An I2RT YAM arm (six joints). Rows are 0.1 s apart.
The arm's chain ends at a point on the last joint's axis. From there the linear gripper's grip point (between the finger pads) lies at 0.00 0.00 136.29 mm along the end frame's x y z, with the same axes.
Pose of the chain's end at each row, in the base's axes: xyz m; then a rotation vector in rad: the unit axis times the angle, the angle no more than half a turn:
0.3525 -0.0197 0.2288 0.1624 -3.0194 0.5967
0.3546 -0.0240 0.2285 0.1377 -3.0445 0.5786
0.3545 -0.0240 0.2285 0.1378 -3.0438 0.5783
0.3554 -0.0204 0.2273 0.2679 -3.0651 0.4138
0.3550 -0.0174 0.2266 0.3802 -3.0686 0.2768
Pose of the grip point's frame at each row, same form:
0.3473 -0.0718 0.1030 0.1624 -3.0194 0.5967
0.3516 -0.0741 0.1018 0.1377 -3.0445 0.5786
0.3514 -0.0741 0.1018 0.1378 -3.0438 0.5783
0.3535 -0.0567 0.0959 0.2679 -3.0651 0.4138
0.3530 -0.0420 0.0926 0.3802 -3.0686 0.2768

